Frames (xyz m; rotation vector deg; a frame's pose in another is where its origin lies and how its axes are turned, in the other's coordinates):
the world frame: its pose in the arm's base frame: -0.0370 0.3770 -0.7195 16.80 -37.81 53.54
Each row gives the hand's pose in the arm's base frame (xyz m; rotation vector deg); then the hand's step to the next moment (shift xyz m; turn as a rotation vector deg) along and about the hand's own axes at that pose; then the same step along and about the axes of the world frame.
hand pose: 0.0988 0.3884 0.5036 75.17 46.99 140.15
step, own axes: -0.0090 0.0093 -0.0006 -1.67 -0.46 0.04
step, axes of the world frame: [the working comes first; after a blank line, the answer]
step, axes of the arm's base frame: 0.0050 -0.0119 -0.0010 0.96 -0.38 -1.39

-0.0062 -0.0109 0.0032 -0.74 -0.94 -1.26
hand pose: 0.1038 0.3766 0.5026 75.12 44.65 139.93
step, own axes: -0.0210 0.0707 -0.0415 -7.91 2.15 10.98
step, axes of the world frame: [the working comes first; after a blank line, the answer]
step, axes of the arm's base frame: -0.0211 -0.0816 0.0072 13.57 -1.76 0.70

-0.0570 -0.0299 0.0550 4.98 -12.14 -3.94
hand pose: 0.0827 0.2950 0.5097 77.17 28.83 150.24
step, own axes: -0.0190 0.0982 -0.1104 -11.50 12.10 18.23
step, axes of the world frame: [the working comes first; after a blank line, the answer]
step, axes of the arm's base frame: -0.0765 -0.1218 -0.0386 21.73 -10.42 5.48

-0.1354 -0.0056 0.0619 5.86 -24.00 0.87
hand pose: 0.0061 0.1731 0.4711 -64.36 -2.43 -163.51
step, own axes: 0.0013 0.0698 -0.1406 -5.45 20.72 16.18
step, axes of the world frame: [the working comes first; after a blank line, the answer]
step, axes of the arm's base frame: -0.0910 -0.0771 -0.1021 16.61 -19.48 8.09

-0.1530 0.0347 -0.0037 -0.46 -25.12 9.47
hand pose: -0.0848 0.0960 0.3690 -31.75 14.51 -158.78
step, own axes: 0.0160 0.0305 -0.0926 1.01 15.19 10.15
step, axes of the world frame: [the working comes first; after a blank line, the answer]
step, axes of the arm's base frame: -0.0432 -0.0235 -0.0857 7.09 -15.72 6.11

-0.0880 0.0257 -0.0369 -3.29 -15.09 9.81
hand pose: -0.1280 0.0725 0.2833 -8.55 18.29 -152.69
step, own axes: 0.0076 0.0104 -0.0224 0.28 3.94 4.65
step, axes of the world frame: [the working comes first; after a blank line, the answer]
step, axes of the arm's base frame: -0.0059 -0.0080 -0.0238 2.14 -4.49 3.54

-0.0229 0.0013 -0.0120 0.25 -4.48 4.13
